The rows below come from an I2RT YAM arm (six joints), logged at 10 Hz.
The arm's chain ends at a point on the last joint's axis. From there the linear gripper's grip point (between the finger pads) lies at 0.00 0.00 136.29 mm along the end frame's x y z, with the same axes.
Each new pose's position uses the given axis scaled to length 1; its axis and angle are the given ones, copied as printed.
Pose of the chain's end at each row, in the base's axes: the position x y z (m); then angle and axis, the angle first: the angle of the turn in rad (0 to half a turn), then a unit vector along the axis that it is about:
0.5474 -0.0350 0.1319 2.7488 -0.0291 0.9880 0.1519
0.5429 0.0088 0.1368 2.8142 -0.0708 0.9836 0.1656
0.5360 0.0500 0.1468 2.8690 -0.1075 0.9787 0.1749
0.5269 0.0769 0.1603 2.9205 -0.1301 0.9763 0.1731
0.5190 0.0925 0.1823 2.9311 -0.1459 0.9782 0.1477
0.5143 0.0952 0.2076 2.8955 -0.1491 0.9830 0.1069
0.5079 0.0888 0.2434 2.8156 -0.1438 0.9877 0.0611
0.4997 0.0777 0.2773 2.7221 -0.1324 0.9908 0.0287
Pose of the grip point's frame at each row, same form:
0.5978 0.0059 0.0120 2.7488 -0.0291 0.9880 0.1519
0.5829 0.0551 0.0150 2.8142 -0.0708 0.9836 0.1656
0.5669 0.0997 0.0237 2.8690 -0.1075 0.9787 0.1749
0.5500 0.1263 0.0354 2.9205 -0.1301 0.9763 0.1731
0.5410 0.1356 0.0549 2.9311 -0.1459 0.9782 0.1477
0.5427 0.1284 0.0785 2.8955 -0.1491 0.9830 0.1069
0.5487 0.1111 0.1153 2.8156 -0.1438 0.9877 0.0611
0.5537 0.0925 0.1530 2.7221 -0.1324 0.9908 0.0287

